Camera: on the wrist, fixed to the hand. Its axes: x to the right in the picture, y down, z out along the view.
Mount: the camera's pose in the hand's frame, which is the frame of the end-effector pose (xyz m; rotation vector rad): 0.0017 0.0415 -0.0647 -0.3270 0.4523 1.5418
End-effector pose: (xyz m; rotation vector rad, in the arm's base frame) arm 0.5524 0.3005 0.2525 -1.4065 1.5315 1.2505
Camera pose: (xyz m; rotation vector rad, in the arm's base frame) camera 0.5186 0.2361 0.2775 0.2998 -2.0711 -1.4575
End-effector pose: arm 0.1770 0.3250 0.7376 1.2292 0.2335 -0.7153
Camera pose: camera 0.2172 0.3899 0.7467 0.8885 -0.2460 0.9060
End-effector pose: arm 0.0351 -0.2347 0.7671 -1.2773 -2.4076 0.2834
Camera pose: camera 0.0934 -0.2105 0.8110 -2.7028 -0.7035 -0.0324
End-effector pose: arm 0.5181 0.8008 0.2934 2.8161 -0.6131 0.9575
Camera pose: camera 0.4661 0.7768 0.3447 -1.3219 2.5348 -1.2780
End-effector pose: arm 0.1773 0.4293 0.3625 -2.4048 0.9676 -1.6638
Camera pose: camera 0.1029 0.4140 0.3747 -0.5885 2.3171 -1.2725
